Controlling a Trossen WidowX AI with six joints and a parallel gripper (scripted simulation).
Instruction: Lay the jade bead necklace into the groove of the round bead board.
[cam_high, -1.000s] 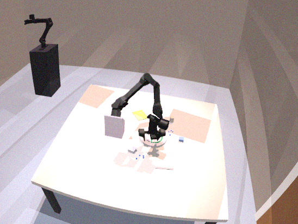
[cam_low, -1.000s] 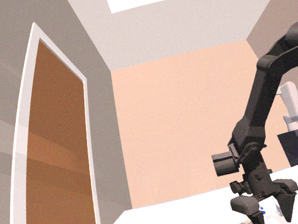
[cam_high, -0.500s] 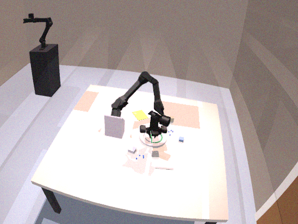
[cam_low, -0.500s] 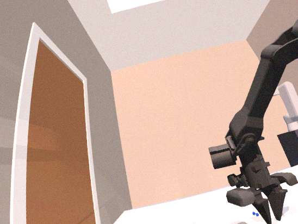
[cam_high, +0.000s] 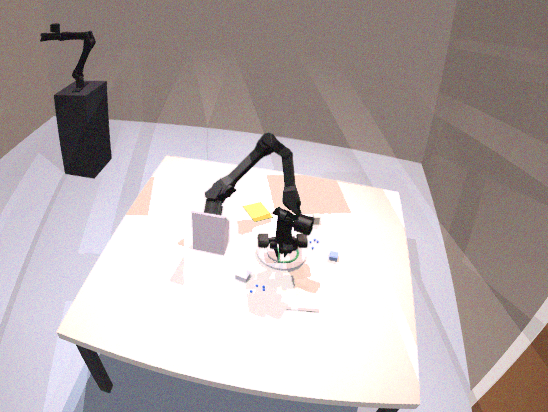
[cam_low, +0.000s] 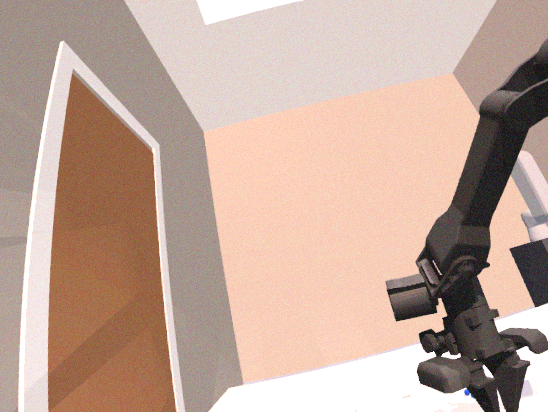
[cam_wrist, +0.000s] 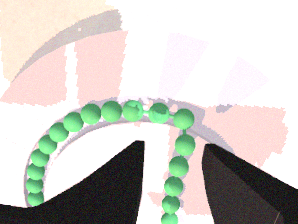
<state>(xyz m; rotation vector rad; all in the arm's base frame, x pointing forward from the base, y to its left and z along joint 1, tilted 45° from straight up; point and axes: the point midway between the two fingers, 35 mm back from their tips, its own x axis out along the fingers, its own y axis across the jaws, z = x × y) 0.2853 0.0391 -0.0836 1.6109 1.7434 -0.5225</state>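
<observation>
Now: gripper tip 5 cm to the right of the round white bead board and 2 cm above it. Also, from my gripper tip: thin rod: 23 cm to the right, 11 cm ahead, 3 cm below; blue block: 21 cm ahead, 8 cm to the left, 2 cm below; cream block: 30 cm to the left, 12 cm ahead, 1 cm below.
</observation>
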